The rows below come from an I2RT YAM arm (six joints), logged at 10 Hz.
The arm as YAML. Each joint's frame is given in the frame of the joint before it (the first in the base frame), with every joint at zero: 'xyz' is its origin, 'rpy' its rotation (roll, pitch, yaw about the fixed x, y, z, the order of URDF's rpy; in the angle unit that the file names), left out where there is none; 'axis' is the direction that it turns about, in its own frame. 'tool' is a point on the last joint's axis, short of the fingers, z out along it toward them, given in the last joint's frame.
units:
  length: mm
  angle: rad
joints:
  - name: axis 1
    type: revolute
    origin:
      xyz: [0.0, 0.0, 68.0]
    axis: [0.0, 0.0, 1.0]
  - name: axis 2
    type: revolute
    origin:
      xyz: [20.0, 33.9, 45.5]
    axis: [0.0, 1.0, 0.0]
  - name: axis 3
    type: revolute
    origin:
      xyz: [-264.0, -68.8, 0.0]
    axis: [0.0, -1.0, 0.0]
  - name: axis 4
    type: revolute
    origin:
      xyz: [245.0, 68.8, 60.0]
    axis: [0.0, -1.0, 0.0]
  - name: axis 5
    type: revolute
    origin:
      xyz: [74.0, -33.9, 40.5]
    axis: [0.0, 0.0, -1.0]
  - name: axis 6
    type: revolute
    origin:
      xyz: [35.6, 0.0, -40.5]
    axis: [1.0, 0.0, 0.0]
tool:
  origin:
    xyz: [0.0, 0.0, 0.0]
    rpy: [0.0, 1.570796, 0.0]
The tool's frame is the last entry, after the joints.
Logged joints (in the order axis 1, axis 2, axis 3, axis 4, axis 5, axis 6), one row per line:
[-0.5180, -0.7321, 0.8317, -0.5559, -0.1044, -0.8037]
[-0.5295, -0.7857, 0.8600, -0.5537, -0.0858, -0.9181]
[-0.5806, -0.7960, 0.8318, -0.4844, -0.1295, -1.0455]
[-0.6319, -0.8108, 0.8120, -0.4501, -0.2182, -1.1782]
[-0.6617, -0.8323, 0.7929, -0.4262, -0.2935, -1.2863]
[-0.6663, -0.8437, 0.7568, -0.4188, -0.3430, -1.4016]
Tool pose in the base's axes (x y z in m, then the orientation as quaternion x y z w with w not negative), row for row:
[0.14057, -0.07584, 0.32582, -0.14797, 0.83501, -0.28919, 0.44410]
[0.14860, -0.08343, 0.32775, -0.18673, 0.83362, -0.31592, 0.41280]
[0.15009, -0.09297, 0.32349, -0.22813, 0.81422, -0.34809, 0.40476]
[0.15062, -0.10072, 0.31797, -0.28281, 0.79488, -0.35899, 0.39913]
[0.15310, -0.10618, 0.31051, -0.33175, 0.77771, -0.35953, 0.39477]
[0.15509, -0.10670, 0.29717, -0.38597, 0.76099, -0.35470, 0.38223]
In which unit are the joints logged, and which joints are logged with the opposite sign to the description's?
The joints are logged in radians. Opposite sign: axis 2.
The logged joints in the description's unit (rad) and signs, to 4 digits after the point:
[-0.5180, 0.7321, 0.8317, -0.5559, -0.1044, -0.8037]
[-0.5295, 0.7857, 0.8600, -0.5537, -0.0858, -0.9181]
[-0.5806, 0.7960, 0.8318, -0.4844, -0.1295, -1.0455]
[-0.6319, 0.8108, 0.8120, -0.4501, -0.2182, -1.1782]
[-0.6617, 0.8323, 0.7929, -0.4262, -0.2935, -1.2863]
[-0.6663, 0.8437, 0.7568, -0.4188, -0.3430, -1.4016]

